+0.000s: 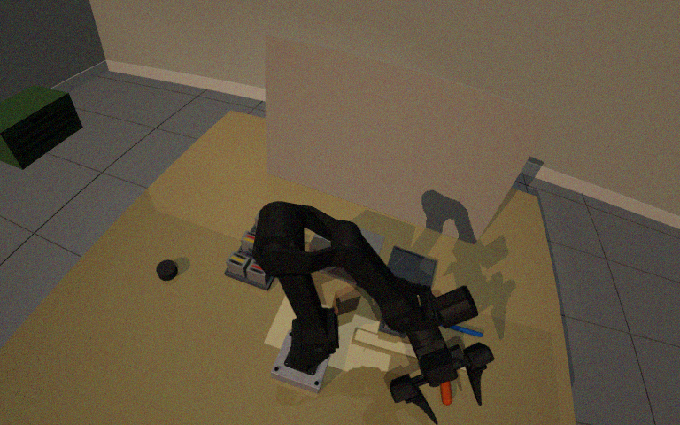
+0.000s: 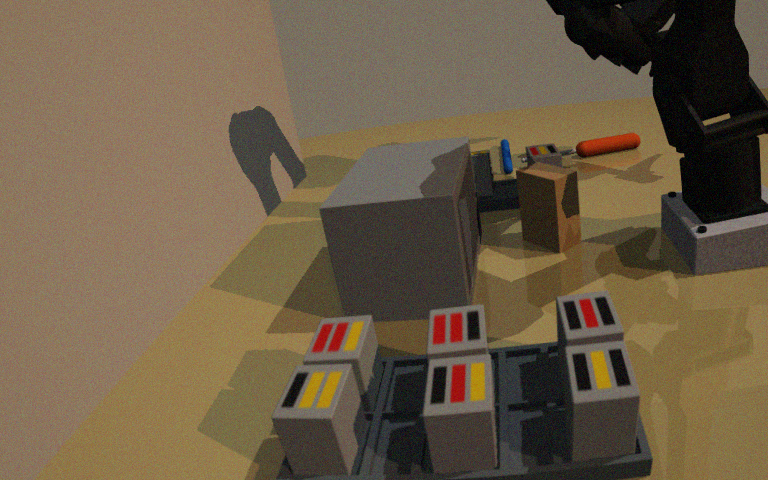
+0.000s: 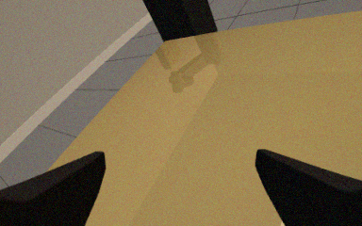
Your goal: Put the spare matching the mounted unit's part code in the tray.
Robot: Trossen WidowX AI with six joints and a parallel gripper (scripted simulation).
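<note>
The dark rack lies 28 cm ahead of my gripper tip, 50 cm to the left of it and 11 cm below it. Round my gripper tip: blue marker pen 24 cm ahead, 2 cm to the right, 11 cm below; then dark tray 38 cm ahead, 12 cm to the left, 11 cm below; then mounted unit 33 cm ahead, 31 cm to the left, 7 cm below.
</note>
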